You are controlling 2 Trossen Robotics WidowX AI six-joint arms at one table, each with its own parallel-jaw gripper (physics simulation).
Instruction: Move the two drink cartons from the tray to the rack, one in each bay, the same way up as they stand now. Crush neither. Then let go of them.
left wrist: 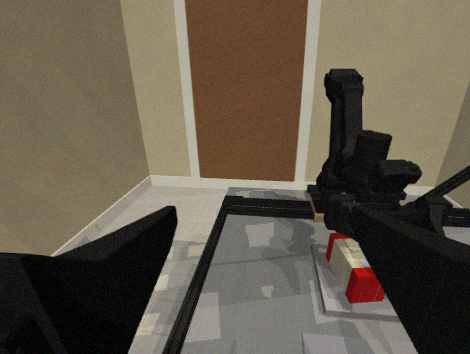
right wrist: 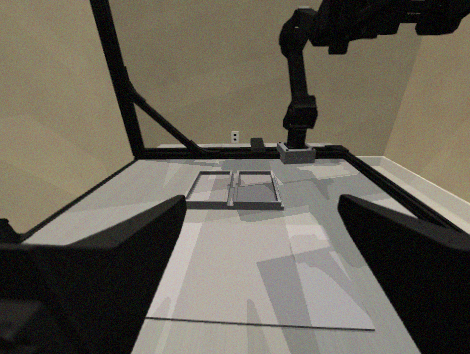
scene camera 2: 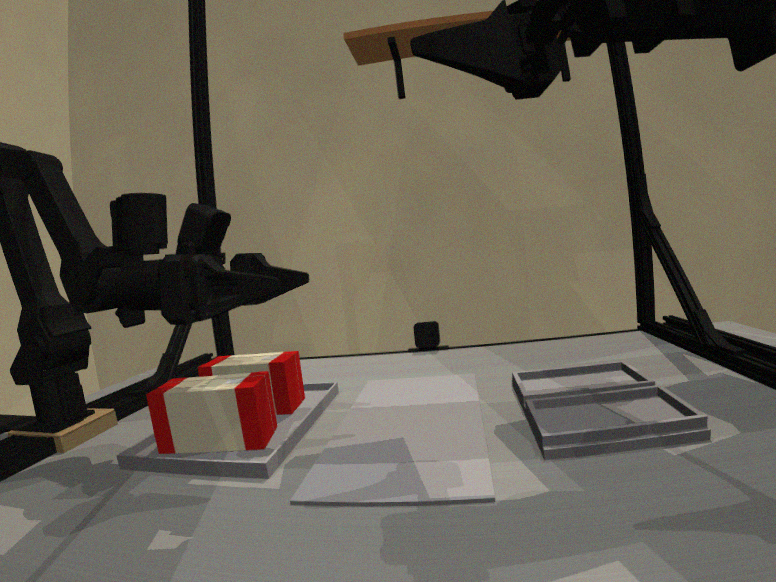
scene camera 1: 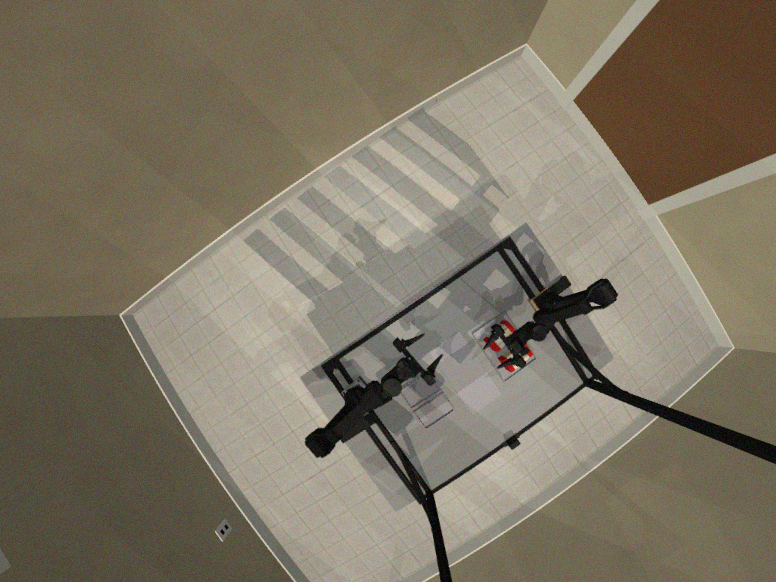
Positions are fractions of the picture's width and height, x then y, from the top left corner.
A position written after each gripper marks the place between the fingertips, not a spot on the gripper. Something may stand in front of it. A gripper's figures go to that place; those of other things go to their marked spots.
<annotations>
The right gripper (scene camera 2: 0.38,0.48): 0.45 m from the lens. A grey mat (scene camera 2: 0.54,0.76) is 0.44 m from the lens. A grey tray (scene camera 2: 0.18,0.78): 0.49 m from the lens. The marked spots on the grey mat and the grey tray are 0.28 m apart.
</annotations>
